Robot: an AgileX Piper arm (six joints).
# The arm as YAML. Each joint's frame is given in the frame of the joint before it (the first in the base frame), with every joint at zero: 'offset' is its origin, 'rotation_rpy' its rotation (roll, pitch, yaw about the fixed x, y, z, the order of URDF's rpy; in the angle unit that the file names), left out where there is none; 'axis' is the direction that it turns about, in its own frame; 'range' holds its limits. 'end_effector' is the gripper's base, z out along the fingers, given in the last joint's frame.
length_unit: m
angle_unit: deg
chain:
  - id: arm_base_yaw
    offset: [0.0, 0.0, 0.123]
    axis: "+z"
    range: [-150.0, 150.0]
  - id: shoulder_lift
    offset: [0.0, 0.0, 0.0]
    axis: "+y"
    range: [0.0, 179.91]
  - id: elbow
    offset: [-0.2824, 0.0, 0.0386]
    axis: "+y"
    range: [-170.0, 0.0]
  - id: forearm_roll
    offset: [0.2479, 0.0, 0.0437]
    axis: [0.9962, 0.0, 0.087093]
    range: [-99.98, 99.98]
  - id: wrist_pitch
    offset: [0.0, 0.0, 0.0]
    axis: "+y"
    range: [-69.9, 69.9]
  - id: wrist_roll
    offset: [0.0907, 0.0, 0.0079]
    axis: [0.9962, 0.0, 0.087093]
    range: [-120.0, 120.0]
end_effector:
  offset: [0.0, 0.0, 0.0]
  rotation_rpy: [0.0, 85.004, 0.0]
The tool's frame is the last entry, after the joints.
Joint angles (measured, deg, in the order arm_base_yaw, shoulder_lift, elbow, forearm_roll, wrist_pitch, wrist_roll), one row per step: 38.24 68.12 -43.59 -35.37 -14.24 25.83; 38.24 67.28 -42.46 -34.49 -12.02 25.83; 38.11 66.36 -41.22 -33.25 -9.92 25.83; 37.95 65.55 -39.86 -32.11 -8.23 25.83; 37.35 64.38 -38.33 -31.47 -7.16 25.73; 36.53 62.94 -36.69 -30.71 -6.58 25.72; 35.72 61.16 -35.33 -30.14 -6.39 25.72; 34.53 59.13 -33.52 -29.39 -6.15 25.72; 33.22 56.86 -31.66 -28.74 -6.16 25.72; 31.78 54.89 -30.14 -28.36 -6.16 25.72; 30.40 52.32 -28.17 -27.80 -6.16 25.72; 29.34 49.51 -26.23 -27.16 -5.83 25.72; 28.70 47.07 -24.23 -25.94 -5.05 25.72; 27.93 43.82 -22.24 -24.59 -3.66 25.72; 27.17 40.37 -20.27 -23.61 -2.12 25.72; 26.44 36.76 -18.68 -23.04 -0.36 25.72; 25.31 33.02 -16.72 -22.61 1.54 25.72; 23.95 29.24 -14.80 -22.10 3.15 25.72; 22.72 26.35 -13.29 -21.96 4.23 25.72
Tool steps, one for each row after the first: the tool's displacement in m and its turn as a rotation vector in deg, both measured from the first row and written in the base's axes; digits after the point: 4 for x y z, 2 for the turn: -0.0022 -0.0046 -0.0055 -0.99 1.91 -1.49; -0.0046 -0.0099 -0.0111 -1.67 4.01 -3.14; -0.0070 -0.0148 -0.0175 -2.30 6.03 -4.55; -0.0099 -0.0215 -0.0227 -2.81 7.21 -5.88; -0.0132 -0.0291 -0.0268 -2.71 8.16 -7.22; -0.0173 -0.0364 -0.0277 -2.09 8.31 -8.28; -0.0218 -0.0456 -0.0304 -1.46 8.75 -9.80; -0.0269 -0.0550 -0.0326 -0.60 8.83 -11.27; -0.0308 -0.0637 -0.0344 0.08 8.71 -12.80; -0.0371 -0.0730 -0.0370 0.98 8.55 -14.30; -0.0445 -0.0816 -0.0396 1.88 8.42 -15.65; -0.0516 -0.0886 -0.0448 2.67 9.24 -16.95; -0.0604 -0.0971 -0.0490 3.71 9.88 -18.62; -0.0694 -0.1053 -0.0535 4.51 10.24 -20.20; -0.0783 -0.1130 -0.0565 5.20 10.09 -21.69; -0.0871 -0.1214 -0.0624 5.61 10.15 -23.60; -0.0956 -0.1294 -0.0683 6.34 9.99 -25.60; -0.1016 -0.1353 -0.0734 6.77 9.65 -27.21
